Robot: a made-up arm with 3 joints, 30 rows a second.
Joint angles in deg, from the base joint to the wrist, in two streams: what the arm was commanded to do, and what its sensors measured. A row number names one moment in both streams.
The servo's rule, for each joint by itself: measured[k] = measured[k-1] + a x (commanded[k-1-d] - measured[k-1]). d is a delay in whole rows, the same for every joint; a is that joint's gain. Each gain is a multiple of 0.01, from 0.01 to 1. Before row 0 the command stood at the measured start. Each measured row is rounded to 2 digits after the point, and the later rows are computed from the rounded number. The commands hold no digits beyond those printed.
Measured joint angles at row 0:
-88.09, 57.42, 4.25
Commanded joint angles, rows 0 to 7:
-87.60, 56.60, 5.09
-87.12, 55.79, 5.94
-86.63, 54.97, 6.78
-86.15, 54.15, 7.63
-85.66, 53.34, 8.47
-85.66, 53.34, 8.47
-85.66, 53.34, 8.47
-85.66, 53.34, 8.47
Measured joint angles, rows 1 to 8:
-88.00, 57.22, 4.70
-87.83, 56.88, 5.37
-87.60, 56.42, 6.13
-87.32, 55.88, 6.94
-87.00, 55.27, 7.77
-86.75, 54.81, 8.15
-86.54, 54.46, 8.32
-86.37, 54.19, 8.40
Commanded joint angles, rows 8 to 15:
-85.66, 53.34, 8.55
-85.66, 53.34, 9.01
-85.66, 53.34, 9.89
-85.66, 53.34, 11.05
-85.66, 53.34, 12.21
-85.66, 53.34, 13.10
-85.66, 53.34, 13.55
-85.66, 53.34, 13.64
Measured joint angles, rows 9 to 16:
-86.24, 53.99, 8.48
-86.13, 53.83, 8.77
-86.04, 53.71, 9.37
-85.97, 53.62, 10.28
-85.91, 53.55, 11.32
-85.86, 53.50, 12.28
-85.82, 53.46, 12.97
-85.79, 53.43, 13.33

